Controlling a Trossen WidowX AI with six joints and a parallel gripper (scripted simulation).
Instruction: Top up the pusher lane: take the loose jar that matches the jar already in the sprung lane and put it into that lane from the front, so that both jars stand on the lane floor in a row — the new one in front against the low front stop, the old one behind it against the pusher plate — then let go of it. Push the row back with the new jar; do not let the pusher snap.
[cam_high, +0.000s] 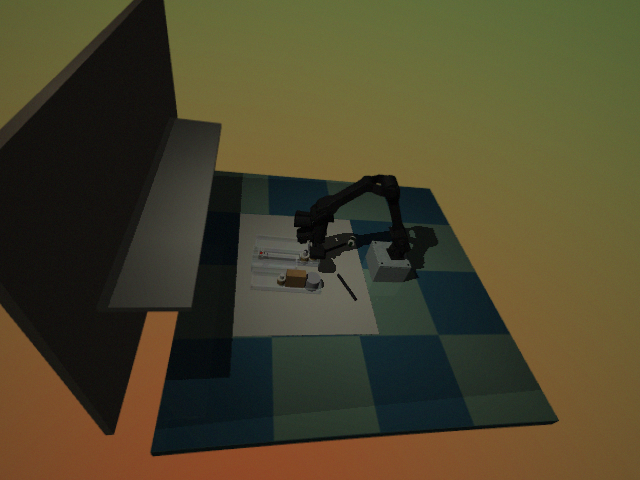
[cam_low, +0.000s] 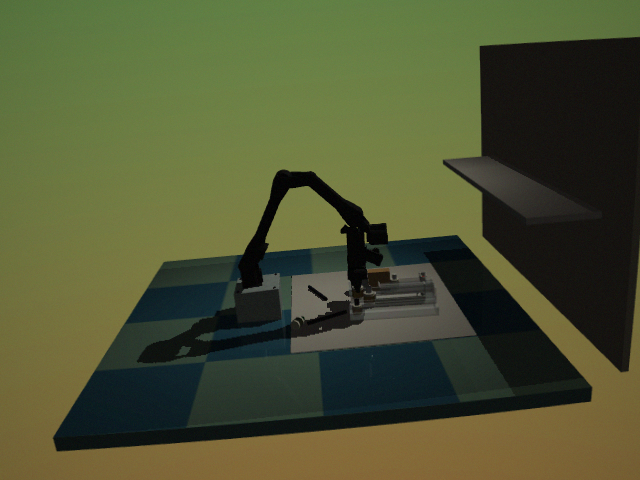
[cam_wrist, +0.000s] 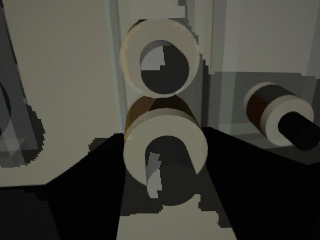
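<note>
Right now the clear lane rack is 14 cm ahead of my gripper tip and 4 cm below it. The rest, counted from my gripper tip: wall shelf (50 cm ahead, 31 cm above, 3 cm to the right); brown box (11 cm to the left, 10 cm ahead, 2 cm below).
</note>
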